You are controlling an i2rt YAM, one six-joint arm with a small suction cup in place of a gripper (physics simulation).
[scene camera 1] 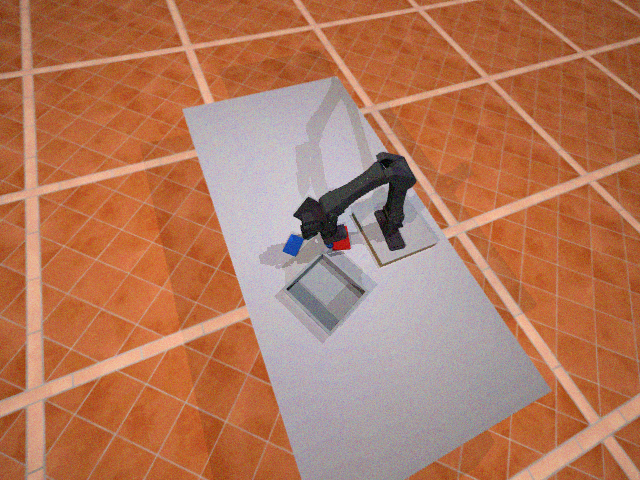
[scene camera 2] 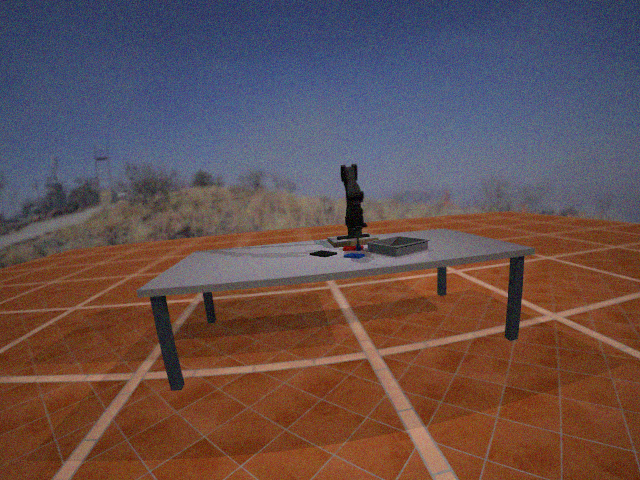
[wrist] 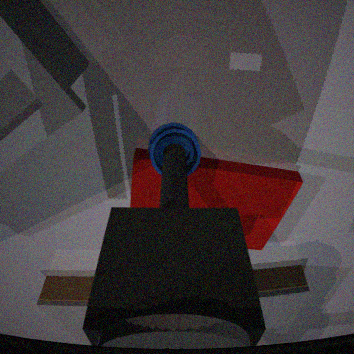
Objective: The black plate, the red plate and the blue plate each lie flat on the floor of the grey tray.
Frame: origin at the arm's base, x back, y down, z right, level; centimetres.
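Where they show: hand at its tool point: (scene camera 1: 328, 246) (scene camera 2: 358, 250) (wrist: 174, 133); arm's base at its link origin: (scene camera 1: 389, 229).
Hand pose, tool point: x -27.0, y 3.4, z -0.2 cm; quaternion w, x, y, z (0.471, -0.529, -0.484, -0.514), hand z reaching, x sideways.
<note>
Each offset is from my tool point to the top centre of the thing. Level surfaces: height alone.
The red plate @(dx +5.5, dy -1.3, dz +2.4 cm) (scene camera 1: 341, 241) (scene camera 2: 352, 248) (wrist: 246, 193) hangs tilted just above the table, held at one corner by my blue suction cup (scene camera 1: 329, 245) (wrist: 174, 147). It is close to the far corner of the grey tray @(dx -7.3, dy -5.2, dz -19.7 cm) (scene camera 1: 304, 297) (scene camera 2: 398, 246), which has nothing in it. The blue plate @(dx -14.6, dy -1.2, dz +3.7 cm) (scene camera 1: 293, 244) (scene camera 2: 354, 255) lies flat on the table, left of the cup. The black plate @(dx -4.1, dy -1.1, dz +19.0 cm) (scene camera 2: 323, 253) lies flat on the table further from the tray. In scene camera 1 the arm hides it.
The arm's base stands on a wood-edged board (scene camera 1: 413, 238) (wrist: 63, 288) just behind the red plate. The grey table @(dy -0.2 cm) (scene camera 1: 390, 381) (scene camera 2: 247, 267) stands on an orange tiled floor.
</note>
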